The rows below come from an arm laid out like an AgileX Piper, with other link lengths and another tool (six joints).
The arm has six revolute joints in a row. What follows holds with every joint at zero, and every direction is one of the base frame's. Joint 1 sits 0.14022 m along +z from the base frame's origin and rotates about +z. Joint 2 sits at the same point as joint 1 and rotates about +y. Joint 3 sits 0.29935 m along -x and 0.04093 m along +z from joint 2 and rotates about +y. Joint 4 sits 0.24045 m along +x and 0.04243 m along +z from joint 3 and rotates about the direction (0.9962, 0, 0.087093). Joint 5 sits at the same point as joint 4 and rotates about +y. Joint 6 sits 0.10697 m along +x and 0.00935 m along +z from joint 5 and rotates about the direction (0.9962, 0, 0.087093). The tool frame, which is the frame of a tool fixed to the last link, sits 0.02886 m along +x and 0.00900 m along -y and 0.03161 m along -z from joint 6; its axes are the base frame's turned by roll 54.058, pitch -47.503 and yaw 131.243 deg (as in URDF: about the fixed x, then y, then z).
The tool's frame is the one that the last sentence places.
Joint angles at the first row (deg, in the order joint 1, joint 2, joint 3, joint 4, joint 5, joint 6):
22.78 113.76 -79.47 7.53 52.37 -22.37
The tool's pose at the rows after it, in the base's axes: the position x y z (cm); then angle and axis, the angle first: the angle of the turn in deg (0 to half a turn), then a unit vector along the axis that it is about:
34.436, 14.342, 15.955, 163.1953, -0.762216, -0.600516, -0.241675
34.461, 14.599, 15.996, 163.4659, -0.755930, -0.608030, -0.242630
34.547, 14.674, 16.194, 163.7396, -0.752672, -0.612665, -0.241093
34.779, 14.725, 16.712, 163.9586, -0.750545, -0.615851, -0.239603
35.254, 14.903, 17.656, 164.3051, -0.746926, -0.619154, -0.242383
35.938, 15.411, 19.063, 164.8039, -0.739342, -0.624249, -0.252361
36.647, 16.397, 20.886, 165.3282, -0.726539, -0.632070, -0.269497
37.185, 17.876, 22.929, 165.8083, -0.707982, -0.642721, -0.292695
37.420, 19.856, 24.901, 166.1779, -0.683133, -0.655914, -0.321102
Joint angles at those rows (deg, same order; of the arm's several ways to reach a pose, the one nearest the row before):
23.54 113.79 -79.49 7.21 51.82 -22.91
24.05 113.80 -79.60 6.78 51.56 -23.20
24.27 113.81 -80.12 6.27 52.05 -23.26
24.33 113.84 -81.47 5.80 53.41 -23.25
24.40 113.86 -83.89 5.33 55.30 -23.20
24.78 113.89 -87.42 4.89 57.38 -23.16
25.72 113.91 -91.85 4.57 59.43 -23.12
27.30 113.93 -96.63 4.33 61.03 -23.08
29.59 113.94 -101.03 4.15 61.51 -23.08

